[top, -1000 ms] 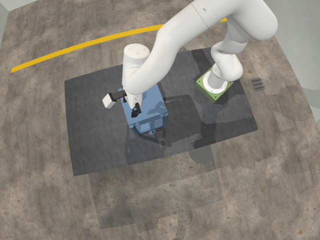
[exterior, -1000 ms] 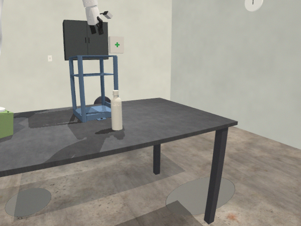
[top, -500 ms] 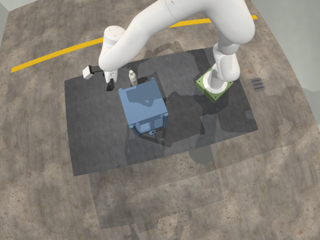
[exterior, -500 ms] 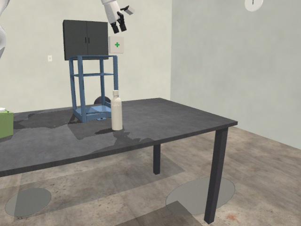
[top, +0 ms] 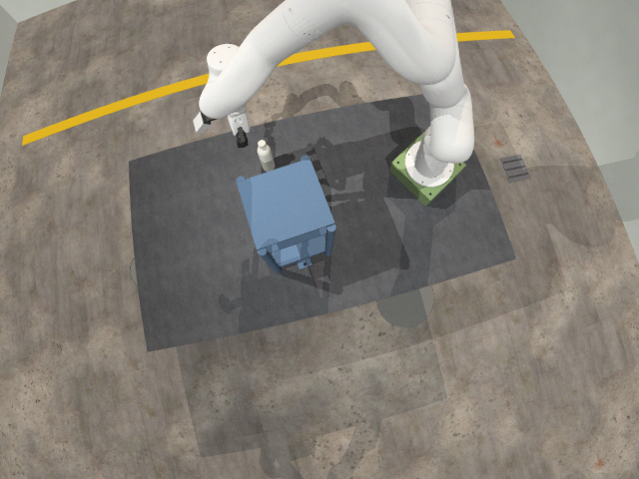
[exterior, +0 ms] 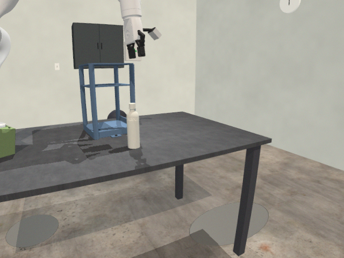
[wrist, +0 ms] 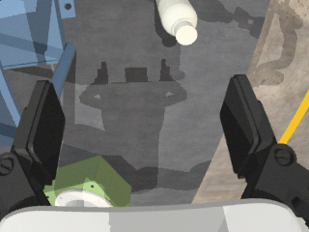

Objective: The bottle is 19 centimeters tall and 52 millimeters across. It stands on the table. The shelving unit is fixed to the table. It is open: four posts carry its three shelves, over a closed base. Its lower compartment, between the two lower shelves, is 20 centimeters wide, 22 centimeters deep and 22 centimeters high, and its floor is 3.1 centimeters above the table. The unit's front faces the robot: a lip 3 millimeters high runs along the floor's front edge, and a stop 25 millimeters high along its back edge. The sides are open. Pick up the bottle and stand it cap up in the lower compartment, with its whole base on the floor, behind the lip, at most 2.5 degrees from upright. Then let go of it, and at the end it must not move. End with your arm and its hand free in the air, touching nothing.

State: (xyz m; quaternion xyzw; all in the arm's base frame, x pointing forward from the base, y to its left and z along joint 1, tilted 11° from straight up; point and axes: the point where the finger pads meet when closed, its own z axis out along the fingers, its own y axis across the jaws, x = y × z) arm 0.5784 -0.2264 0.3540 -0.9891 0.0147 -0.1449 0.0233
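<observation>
Now: the white bottle 26 cm below my hand, 6 cm to the right of it and 6 cm behind it. From my hand the other things lie so: shelving unit (25 cm to the left, 21 cm below, 6 cm behind).
</observation>
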